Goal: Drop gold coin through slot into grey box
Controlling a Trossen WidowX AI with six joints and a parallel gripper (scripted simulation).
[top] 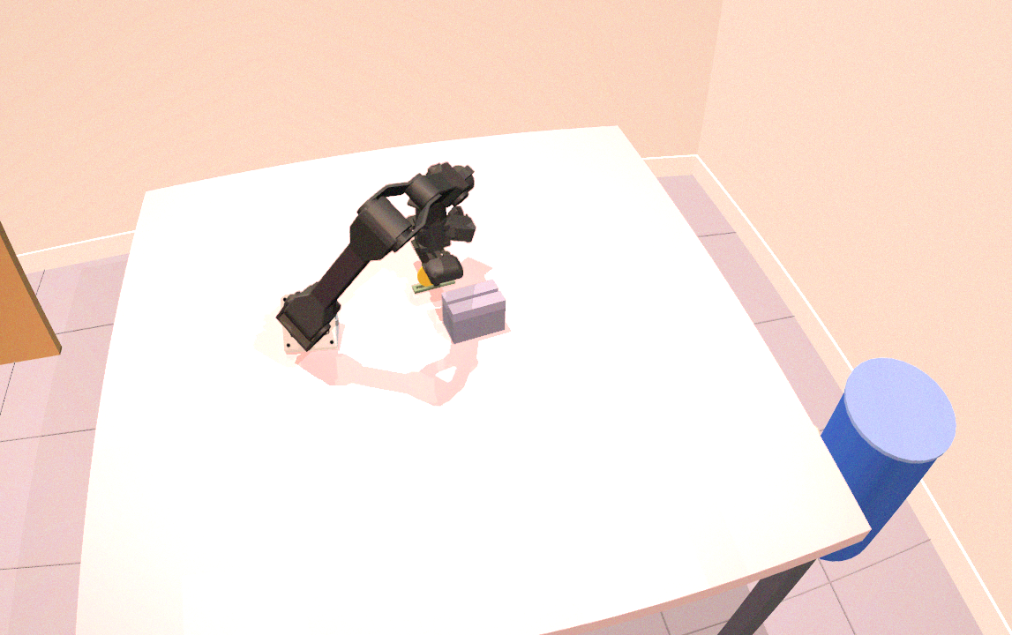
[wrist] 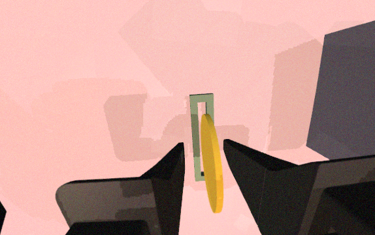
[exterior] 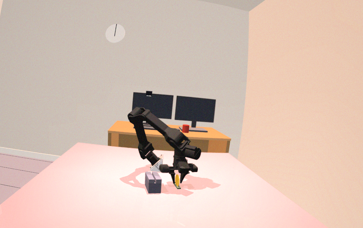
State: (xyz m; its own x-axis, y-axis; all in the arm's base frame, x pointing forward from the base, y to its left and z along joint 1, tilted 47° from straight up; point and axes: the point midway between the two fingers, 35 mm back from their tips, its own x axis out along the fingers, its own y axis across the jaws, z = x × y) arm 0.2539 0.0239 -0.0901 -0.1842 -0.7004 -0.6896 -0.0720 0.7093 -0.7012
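My gripper tip is 2 cm below the gold coin.
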